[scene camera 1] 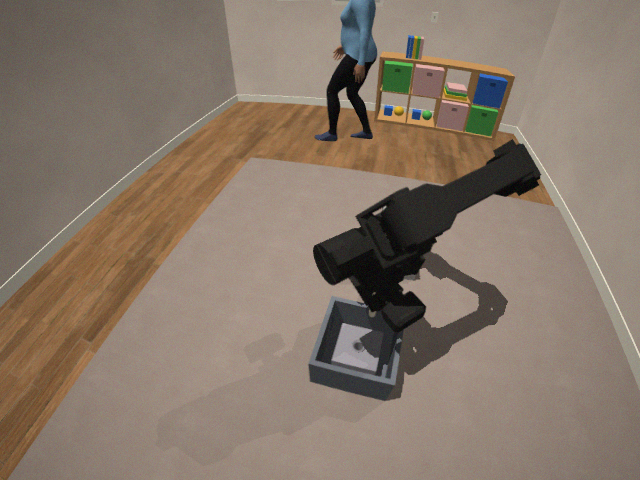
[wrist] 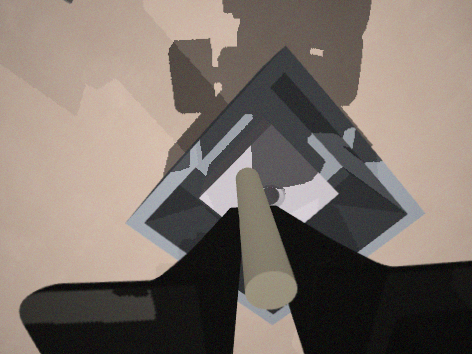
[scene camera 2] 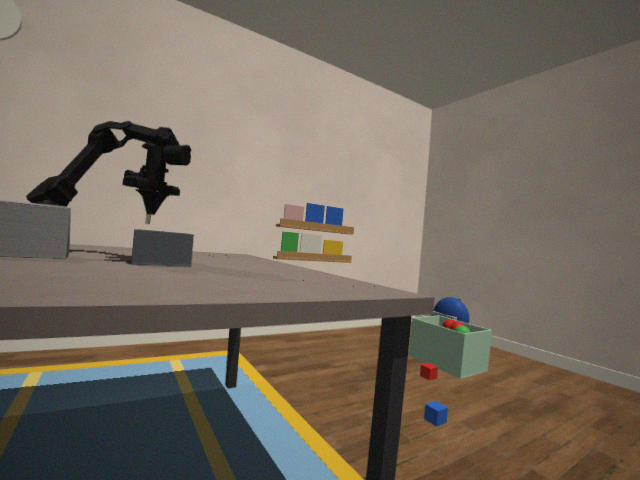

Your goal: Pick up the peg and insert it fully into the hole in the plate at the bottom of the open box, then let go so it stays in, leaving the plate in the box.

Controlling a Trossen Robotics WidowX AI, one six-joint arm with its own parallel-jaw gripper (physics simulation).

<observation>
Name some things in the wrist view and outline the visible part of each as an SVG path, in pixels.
My gripper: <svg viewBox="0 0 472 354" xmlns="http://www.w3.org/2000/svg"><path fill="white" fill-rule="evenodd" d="M238 207L230 208L184 257L161 276L153 280L59 283L43 287L28 295L20 305L19 315L40 354L233 354L241 265ZM270 206L297 283L297 294L288 305L304 354L472 354L472 260L387 266L334 241L278 206Z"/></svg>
A dark grey box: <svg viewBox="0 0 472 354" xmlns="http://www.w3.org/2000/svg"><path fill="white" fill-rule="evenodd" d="M241 251L237 302L271 325L274 325L291 313L289 305L287 304L278 309L264 310L254 307L247 301ZM426 213L287 46L284 46L254 75L182 155L125 224L179 261L222 217L199 198L205 178L262 119L272 124L338 192L335 198L305 222L327 237L368 257Z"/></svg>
A pale peg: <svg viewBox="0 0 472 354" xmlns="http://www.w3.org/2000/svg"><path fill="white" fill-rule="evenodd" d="M243 168L236 175L245 296L251 305L259 309L278 309L289 304L297 294L297 283L259 174L253 168Z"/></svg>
A light plate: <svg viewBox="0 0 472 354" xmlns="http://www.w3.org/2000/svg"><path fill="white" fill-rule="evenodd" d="M262 119L205 178L199 198L219 215L223 216L230 208L238 207L237 173L243 168L253 168L259 174L269 206L276 205L305 223L335 198L338 192L272 124Z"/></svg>
</observation>
